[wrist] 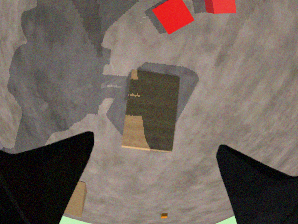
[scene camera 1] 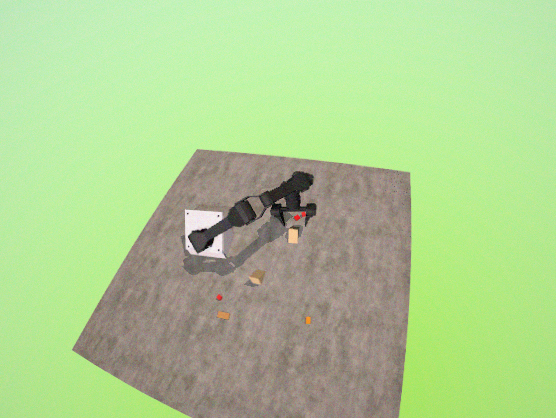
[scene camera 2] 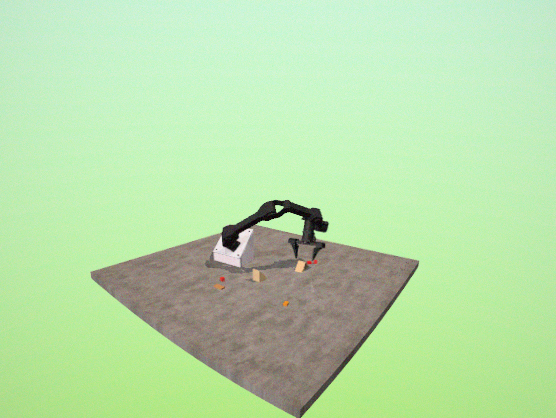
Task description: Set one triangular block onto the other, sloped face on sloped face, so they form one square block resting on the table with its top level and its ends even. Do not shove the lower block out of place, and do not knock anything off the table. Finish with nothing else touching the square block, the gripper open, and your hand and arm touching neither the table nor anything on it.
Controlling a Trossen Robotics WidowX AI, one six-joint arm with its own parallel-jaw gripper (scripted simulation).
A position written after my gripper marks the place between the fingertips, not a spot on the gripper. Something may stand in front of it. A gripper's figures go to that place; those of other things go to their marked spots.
Labels:
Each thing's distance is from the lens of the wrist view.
my gripper (wrist: 158, 146): 10 cm
tan triangular block (wrist: 150, 122): 12 cm

